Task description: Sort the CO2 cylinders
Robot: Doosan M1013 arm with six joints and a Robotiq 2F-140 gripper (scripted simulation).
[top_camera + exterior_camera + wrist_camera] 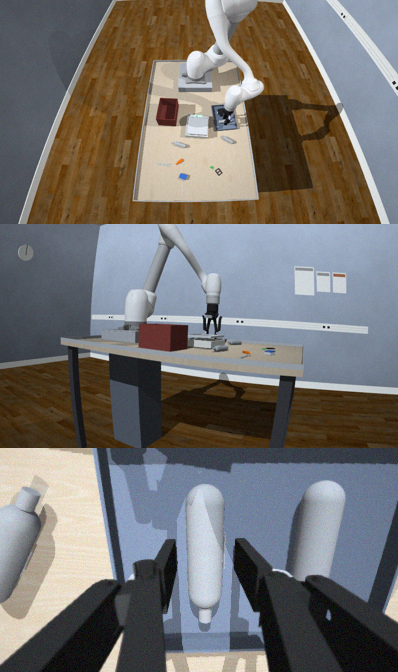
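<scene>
The blue-grey tray is 40 mm behind my hand and 30 mm below it. The rest, counted from my hand: white scale 230 mm to the right, 60 mm ahead; green piece 390 mm ahead, 120 mm to the right, 40 mm below; black frame 420 mm ahead, 70 mm to the right, 40 mm below.
</scene>
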